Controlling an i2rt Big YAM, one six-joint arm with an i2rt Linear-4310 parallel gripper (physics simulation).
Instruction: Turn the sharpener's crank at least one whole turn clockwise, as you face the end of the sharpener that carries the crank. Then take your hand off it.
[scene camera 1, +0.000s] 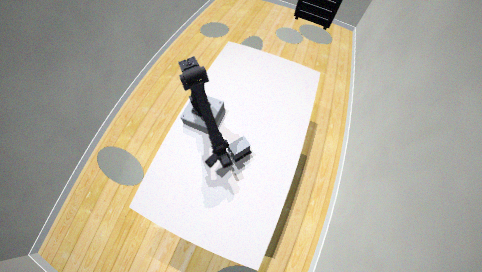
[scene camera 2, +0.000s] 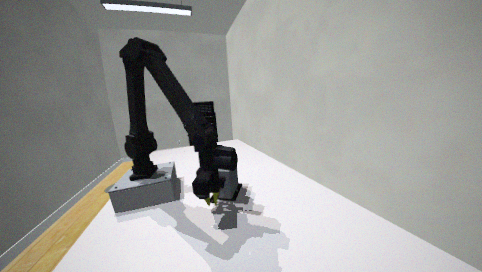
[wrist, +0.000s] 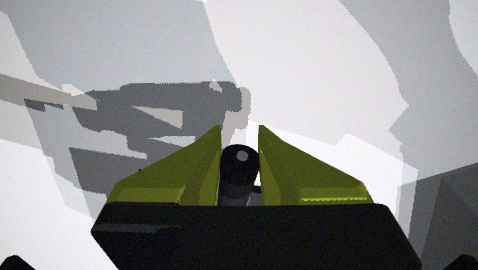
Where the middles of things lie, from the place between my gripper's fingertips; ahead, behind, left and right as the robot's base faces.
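Labels:
My gripper is 90 mm to the right of the pencil sharpener (wrist: 255, 199), 60 mm short of it and 40 mm below it. Black crank knob (wrist: 237, 178): 20 mm to the left of my hand, 10 mm ahead of it, 20 mm above it.

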